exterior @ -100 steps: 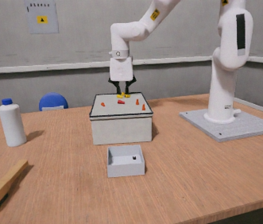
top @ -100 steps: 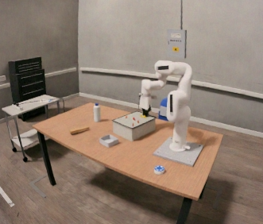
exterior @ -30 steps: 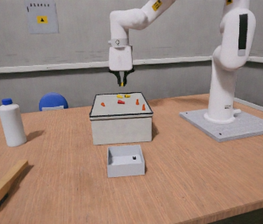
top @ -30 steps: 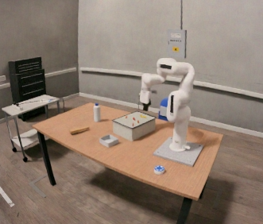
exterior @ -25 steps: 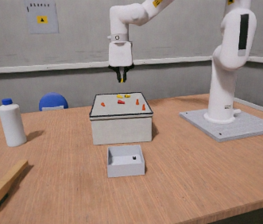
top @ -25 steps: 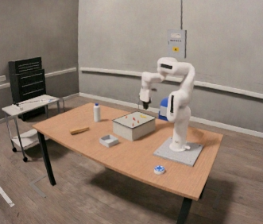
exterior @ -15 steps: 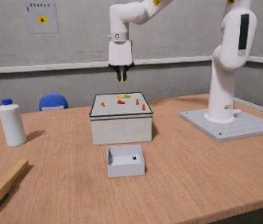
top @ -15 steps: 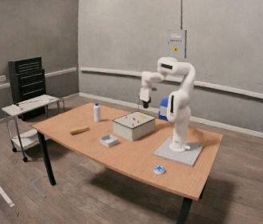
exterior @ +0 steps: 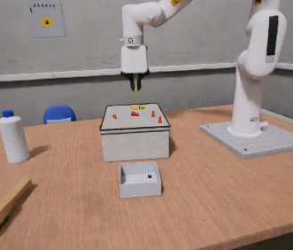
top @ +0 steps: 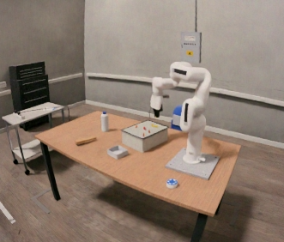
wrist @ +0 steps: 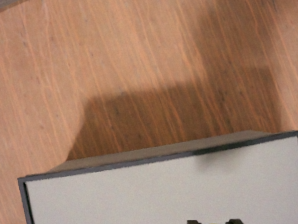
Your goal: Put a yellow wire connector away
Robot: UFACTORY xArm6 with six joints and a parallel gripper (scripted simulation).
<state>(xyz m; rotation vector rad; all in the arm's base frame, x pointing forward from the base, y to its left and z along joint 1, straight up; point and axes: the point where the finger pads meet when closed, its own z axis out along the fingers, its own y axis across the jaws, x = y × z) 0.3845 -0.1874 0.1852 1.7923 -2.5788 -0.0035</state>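
My gripper is now 4 cm short of the grey tool case, 10 cm to the right of it and 12 cm above it. The rest, counted from my hand: white bottle (44 cm ahead, 11 cm to the left, 12 cm below); white round object (38 cm behind, 50 cm to the left, 19 cm below); wooden brush (40 cm ahead, 39 cm to the left, 18 cm below).
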